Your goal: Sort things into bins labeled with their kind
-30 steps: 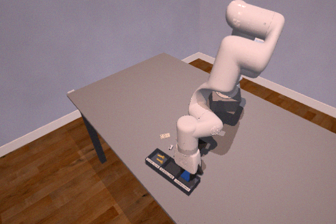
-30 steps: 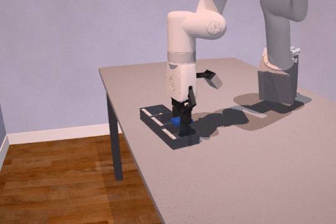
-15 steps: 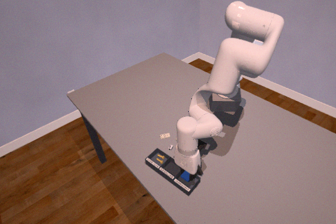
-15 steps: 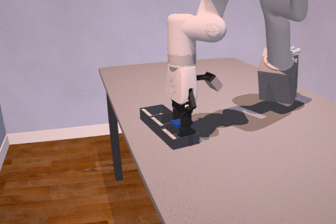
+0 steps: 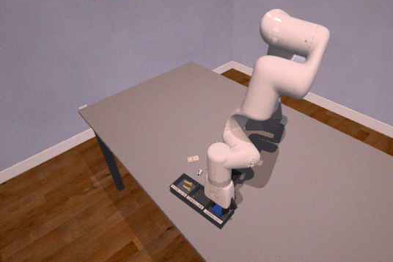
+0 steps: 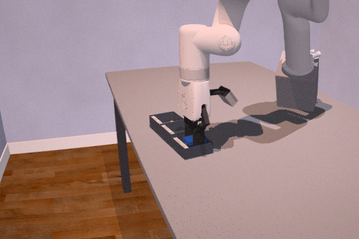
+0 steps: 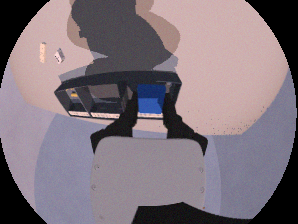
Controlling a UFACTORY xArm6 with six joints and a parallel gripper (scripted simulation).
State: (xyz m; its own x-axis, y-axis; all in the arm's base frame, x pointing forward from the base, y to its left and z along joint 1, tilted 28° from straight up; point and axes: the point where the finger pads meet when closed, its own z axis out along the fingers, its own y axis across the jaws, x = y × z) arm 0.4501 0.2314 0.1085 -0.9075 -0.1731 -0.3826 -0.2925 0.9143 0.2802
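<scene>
The cream domino is 29 cm to the right of my hand, 5 cm behind it and 4 cm below it. From my hand the other things lie so: blue block: 2 cm below.
</scene>
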